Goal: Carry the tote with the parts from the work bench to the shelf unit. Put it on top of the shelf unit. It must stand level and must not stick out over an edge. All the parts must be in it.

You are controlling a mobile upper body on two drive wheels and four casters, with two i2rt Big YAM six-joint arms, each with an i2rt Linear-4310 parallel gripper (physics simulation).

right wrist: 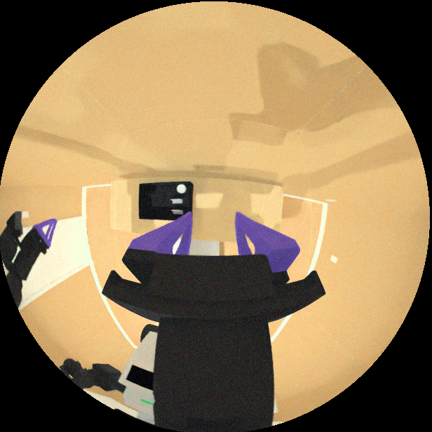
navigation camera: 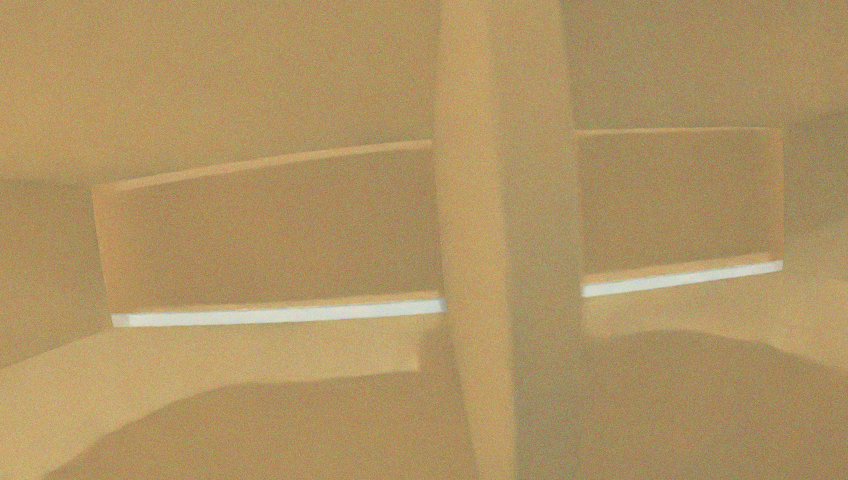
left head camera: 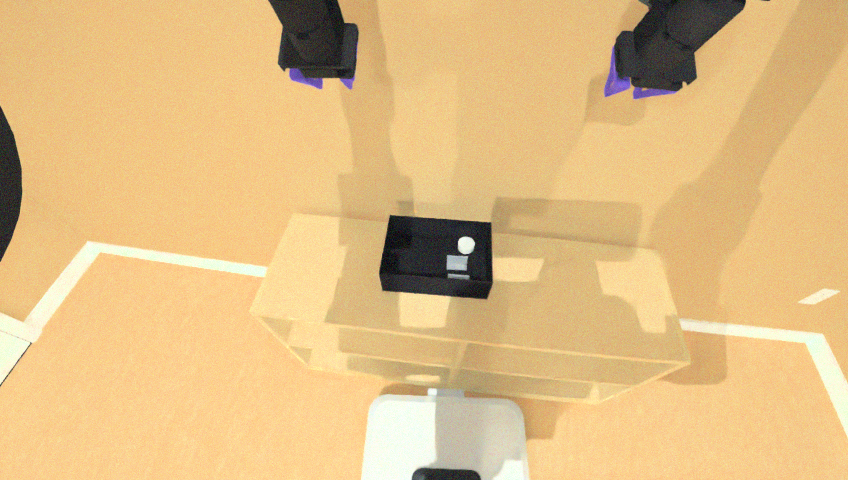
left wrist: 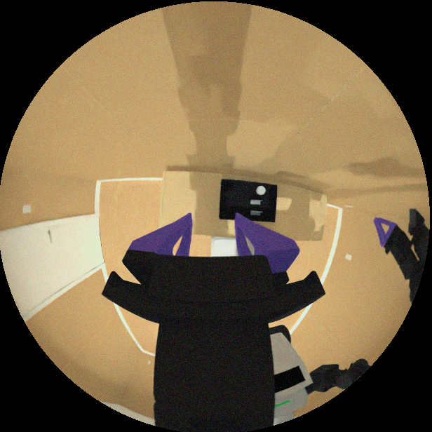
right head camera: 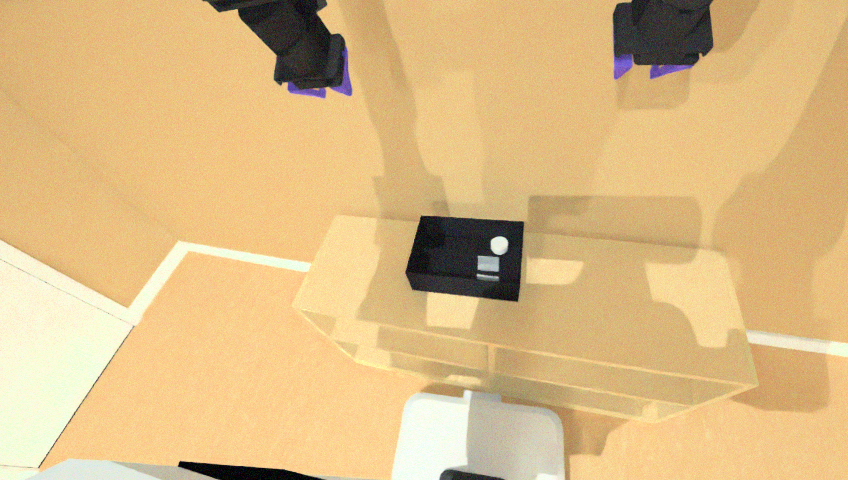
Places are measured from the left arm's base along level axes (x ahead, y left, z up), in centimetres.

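Where they show: left gripper, between the fingertips: (left head camera: 336,85) (right head camera: 338,93); right gripper, between the fingertips: (left head camera: 619,94) (right head camera: 632,75).
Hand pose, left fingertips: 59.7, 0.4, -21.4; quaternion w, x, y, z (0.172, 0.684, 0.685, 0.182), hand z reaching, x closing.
Note:
Things, the pixels of their top centre, and the offset from my left fingertips, as dx, dy, dz. "spot": a spot on its surface instead.
- black tote, centre of its top: (right head camera: 465,246) (left head camera: 438,246) +3.0, -17.9, -48.6
- pale wooden shelf unit, a spot on its surface: (right head camera: 624,309) spot: -8.1, -59.5, -58.6
- white round part, centre of its top: (right head camera: 499,243) (left head camera: 466,243) +9.6, -26.7, -55.9
- grey part, centre of its top: (right head camera: 488,259) (left head camera: 457,259) +2.6, -23.8, -54.3
The black tote (left head camera: 416,243) (right head camera: 446,243) (left wrist: 235,200) (right wrist: 155,200) stands upright and looks level on top of the pale wooden shelf unit (left head camera: 565,303) (right head camera: 624,309) (left wrist: 177,200) (right wrist: 265,200), within its edges in the wrist views. A white round part (left head camera: 465,244) (right head camera: 499,245) (left wrist: 261,190) (right wrist: 181,189) and a grey part (left head camera: 457,262) (right head camera: 487,263) lie inside; a light strip beside the grey part may be another part. My left gripper (left head camera: 336,88) (right head camera: 338,95) (left wrist: 213,217) and right gripper (left head camera: 620,96) (right head camera: 633,77) (right wrist: 213,215) are open, empty and apart from the tote.
A white rounded body (left head camera: 398,437) (right head camera: 428,437) is by the shelf unit's open side. White floor lines (left head camera: 178,257) (right head camera: 243,256) run around the shelf unit. A pale panel (right head camera: 53,356) is at the left. A black curved shape (left head camera: 7,184) shows at the left edge.

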